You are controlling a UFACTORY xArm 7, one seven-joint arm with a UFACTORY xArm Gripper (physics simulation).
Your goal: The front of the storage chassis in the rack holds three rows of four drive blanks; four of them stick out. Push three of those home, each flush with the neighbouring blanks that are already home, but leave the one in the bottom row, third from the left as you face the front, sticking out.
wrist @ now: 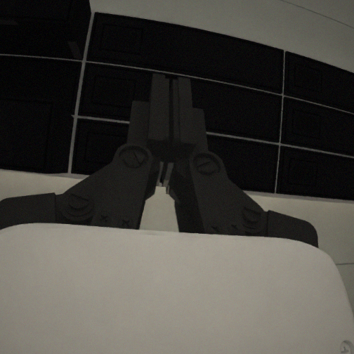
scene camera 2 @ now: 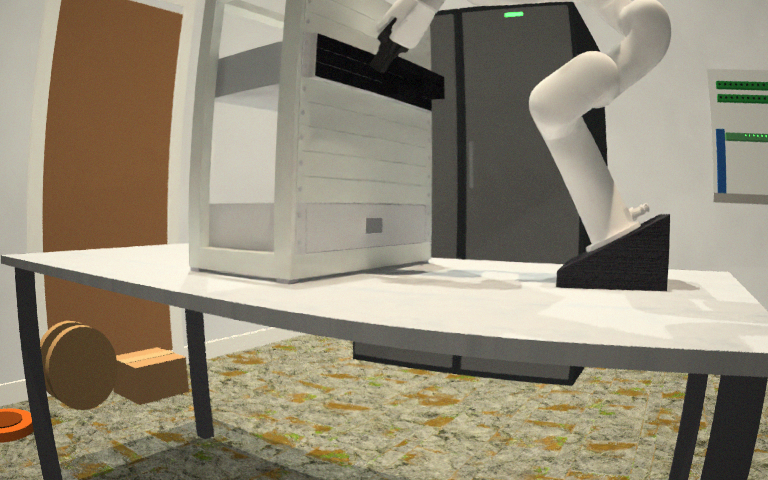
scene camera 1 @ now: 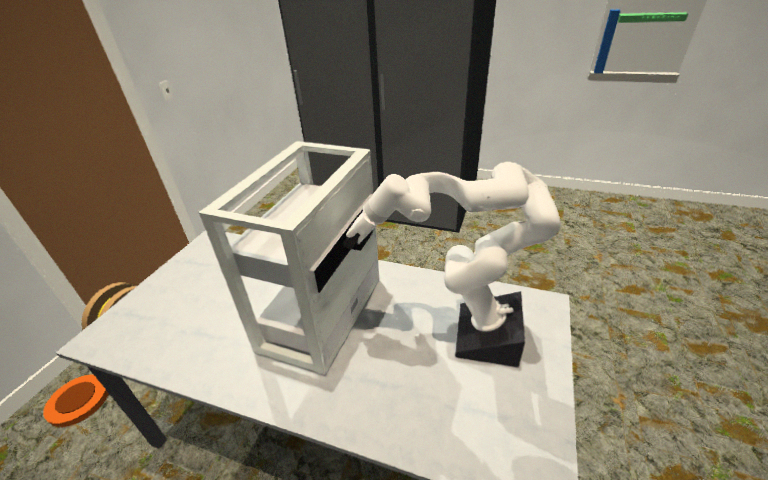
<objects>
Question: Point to a pale rack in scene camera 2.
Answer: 348,135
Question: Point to a pale rack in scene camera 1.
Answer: At 298,243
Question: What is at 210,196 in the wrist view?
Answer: My gripper.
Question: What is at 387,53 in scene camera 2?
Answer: My gripper.
</objects>
